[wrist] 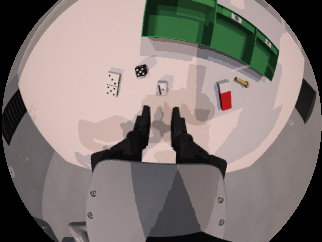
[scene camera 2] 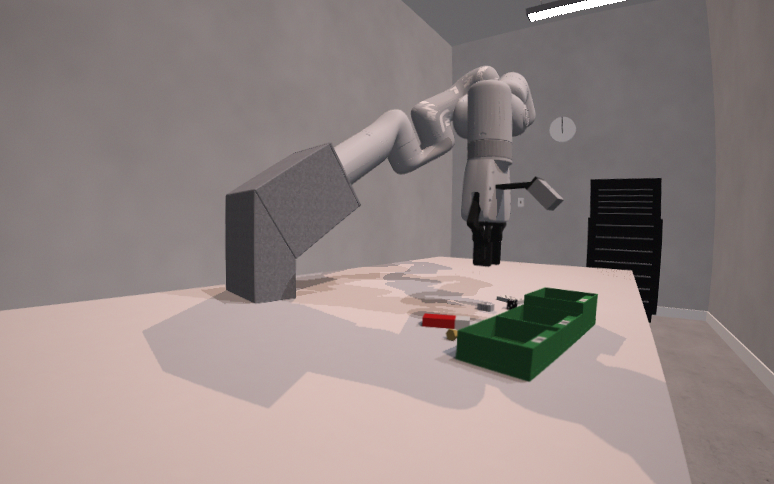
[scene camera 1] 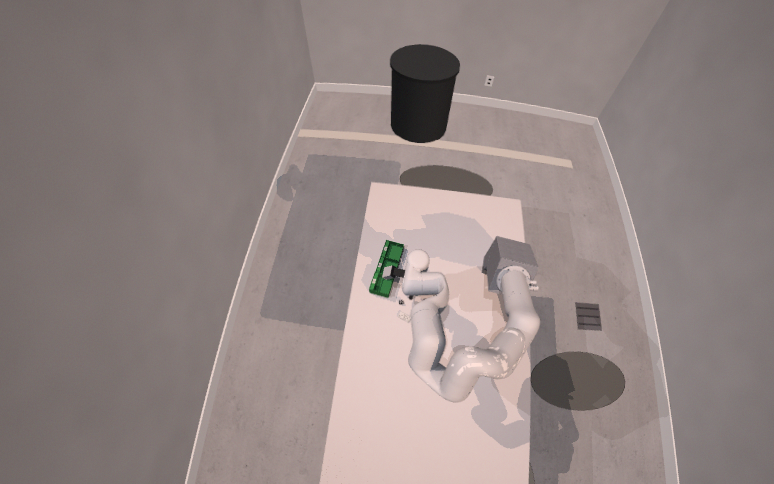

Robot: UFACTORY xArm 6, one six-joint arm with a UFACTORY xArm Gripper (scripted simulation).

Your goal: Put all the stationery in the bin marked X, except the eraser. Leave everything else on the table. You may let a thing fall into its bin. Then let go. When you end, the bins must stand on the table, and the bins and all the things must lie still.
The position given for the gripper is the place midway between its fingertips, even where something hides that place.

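Note:
Gripper (scene camera 2: pixel 486 265), (wrist: pixel 161 115), visible. Green bin (scene camera 2: pixel 520 361), (scene camera 1: pixel 392 251), likewise visible.

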